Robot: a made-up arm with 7 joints.
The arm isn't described. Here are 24 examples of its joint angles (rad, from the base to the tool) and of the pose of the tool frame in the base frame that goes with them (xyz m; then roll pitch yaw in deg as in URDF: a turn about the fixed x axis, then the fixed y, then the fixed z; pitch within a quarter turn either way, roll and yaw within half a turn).
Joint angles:
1: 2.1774 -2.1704 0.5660 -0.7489 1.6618 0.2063 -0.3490
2: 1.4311 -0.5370 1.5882 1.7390 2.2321 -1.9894 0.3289
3: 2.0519 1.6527 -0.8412 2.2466 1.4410 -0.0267 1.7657
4: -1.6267 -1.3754 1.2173 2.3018 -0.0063 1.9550 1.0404
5: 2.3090 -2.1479 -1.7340 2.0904 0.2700 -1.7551 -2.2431
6: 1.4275 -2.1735 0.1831 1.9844 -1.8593 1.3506 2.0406
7: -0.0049 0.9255 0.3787 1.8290 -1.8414 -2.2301 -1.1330
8: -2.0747 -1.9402 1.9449 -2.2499 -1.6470 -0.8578 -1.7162
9: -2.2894 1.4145 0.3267 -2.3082 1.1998 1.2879 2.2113
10: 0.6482 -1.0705 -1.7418 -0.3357 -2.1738 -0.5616 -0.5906
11: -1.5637 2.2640 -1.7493 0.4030 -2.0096 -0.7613 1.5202
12: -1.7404 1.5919 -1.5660 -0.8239 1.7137 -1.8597 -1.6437
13: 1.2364 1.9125 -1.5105 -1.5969 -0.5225 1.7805 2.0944
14: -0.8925 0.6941 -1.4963 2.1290 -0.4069 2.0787 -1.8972
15: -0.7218 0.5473 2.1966 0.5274 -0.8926 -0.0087 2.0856
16: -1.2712 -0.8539 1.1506 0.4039 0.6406 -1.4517 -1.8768
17: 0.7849 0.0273 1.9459 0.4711 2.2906 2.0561 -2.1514
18: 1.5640 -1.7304 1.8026 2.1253 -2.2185 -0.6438 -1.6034
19: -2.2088 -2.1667 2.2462 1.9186 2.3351 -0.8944 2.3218
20: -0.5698 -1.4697 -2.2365 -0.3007 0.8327 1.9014 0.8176
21: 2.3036 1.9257 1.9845 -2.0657 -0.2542 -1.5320 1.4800
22: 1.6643 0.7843 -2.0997 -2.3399 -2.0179 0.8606 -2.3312
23: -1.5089 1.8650 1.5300 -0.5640 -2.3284 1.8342 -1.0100
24: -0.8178 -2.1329 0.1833 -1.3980 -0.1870 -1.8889 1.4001
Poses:
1: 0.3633 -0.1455 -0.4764 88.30 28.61 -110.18
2: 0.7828 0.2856 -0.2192 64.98 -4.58 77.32
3: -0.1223 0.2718 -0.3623 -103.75 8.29 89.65
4: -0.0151 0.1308 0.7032 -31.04 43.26 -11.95
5: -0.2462 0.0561 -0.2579 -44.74 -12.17 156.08
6: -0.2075 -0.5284 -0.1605 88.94 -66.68 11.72
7: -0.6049 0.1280 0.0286 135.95 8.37 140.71
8: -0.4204 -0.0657 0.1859 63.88 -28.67 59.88
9: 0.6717 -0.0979 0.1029 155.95 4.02 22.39
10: -0.2498 -0.3841 0.5591 -107.94 -9.91 154.35
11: -0.4310 0.2134 -0.3566 -149.86 -23.65 -173.88
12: -0.2939 0.3813 0.3730 103.53 -29.09 -19.90
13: -0.0762 0.4820 -0.5422 -109.25 32.32 29.74
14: -0.2120 0.0661 -0.0979 -33.57 -18.03 67.32
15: -0.2134 0.5566 0.5732 72.63 -16.85 -78.88
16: -0.5453 0.1086 0.2397 3.26 60.77 128.38
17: -0.0012 0.5244 0.0924 119.30 21.16 -154.58
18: 0.2835 -0.0414 -0.1113 81.74 40.65 47.98
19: 0.2564 -0.4549 0.3936 -35.75 -24.18 -108.20
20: 0.3220 0.3207 0.3572 -71.75 37.60 18.58
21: -0.3336 -0.3101 -0.4649 146.27 13.52 11.51
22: 0.5079 -0.1022 0.1948 62.97 26.55 -83.66
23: 0.6442 0.2305 0.3320 135.90 -71.22 15.51
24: -0.1853 0.2506 0.4576 -71.01 57.80 -22.94
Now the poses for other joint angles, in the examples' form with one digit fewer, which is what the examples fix.
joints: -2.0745 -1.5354 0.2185 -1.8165 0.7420 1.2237 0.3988
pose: -0.007 0.314 0.882 -73.4 -69.0 -38.4
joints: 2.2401 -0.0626 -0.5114 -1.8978 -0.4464 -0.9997 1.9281
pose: 0.331 -0.393 -0.481 -112.6 -34.2 -158.0
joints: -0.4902 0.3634 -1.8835 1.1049 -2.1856 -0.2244 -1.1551
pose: 0.149 -0.012 -0.193 133.3 -18.4 -36.8
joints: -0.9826 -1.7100 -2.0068 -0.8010 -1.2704 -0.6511 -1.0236
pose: 0.422 0.167 0.281 -17.7 -5.9 135.9
